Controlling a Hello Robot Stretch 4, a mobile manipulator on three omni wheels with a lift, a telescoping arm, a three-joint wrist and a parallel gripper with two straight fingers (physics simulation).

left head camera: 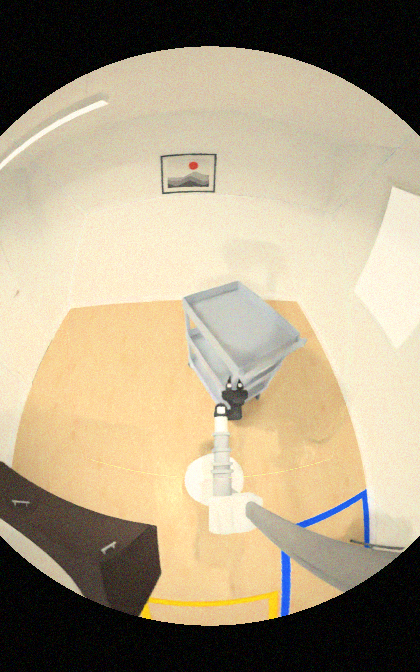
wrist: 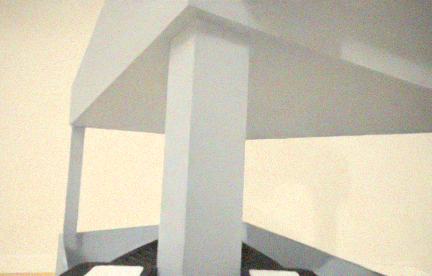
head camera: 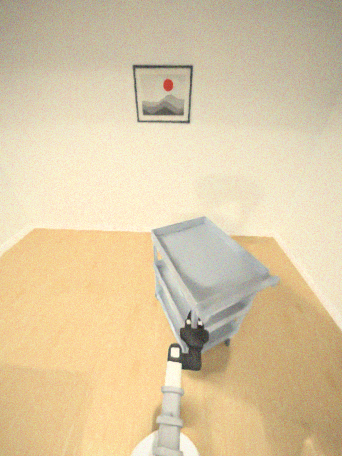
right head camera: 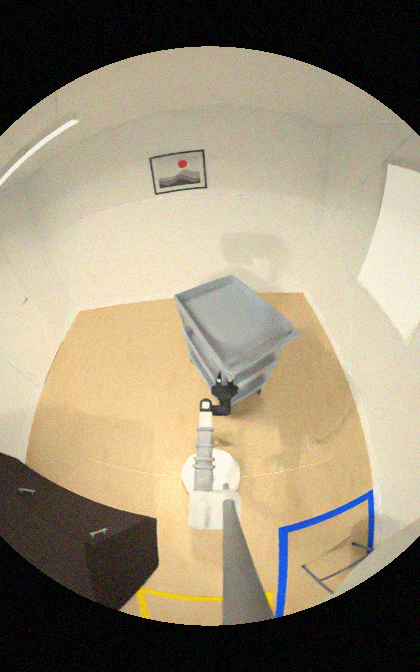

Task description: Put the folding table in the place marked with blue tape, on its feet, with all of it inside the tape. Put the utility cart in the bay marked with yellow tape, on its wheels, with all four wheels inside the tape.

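Frame: origin at the robot's base, x ahead, y left, z up, level; centimetres.
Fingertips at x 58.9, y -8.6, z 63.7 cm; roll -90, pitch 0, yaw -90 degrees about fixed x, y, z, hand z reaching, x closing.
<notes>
A point is followed by its place in that frame.
The grey-blue utility cart [head camera: 215,260] @[x 85.5, y -21.0, z 76.7 cm] [left head camera: 245,320] [right head camera: 232,315] stands upright on the floor ahead, turned at an angle, with a corner towards me. My gripper [head camera: 194,320] [left head camera: 234,382] [right head camera: 225,381] is shut on that corner's upright post, below the top tray. In the wrist view the post [wrist: 210,150] @[x 52.5, y -8.9, z 69.9 cm] runs down between the two black fingers. Blue tape [left head camera: 285,580] [right head camera: 282,565] shows at the lower right. Thin dark legs, seemingly the folding table's [left head camera: 377,545] [right head camera: 322,580], show within it; its top is unclear. Yellow tape [left head camera: 215,603] [right head camera: 180,596] is partly visible at the bottom.
A dark brown cabinet [left head camera: 132,555] [right head camera: 125,545] with metal handles stands at the lower left. A wall with a framed picture [head camera: 163,107] @[x 214.9, y 28.3, z 155.2 cm] rises behind the cart, and another wall is to the right. The cart stands nearer the right wall than the left.
</notes>
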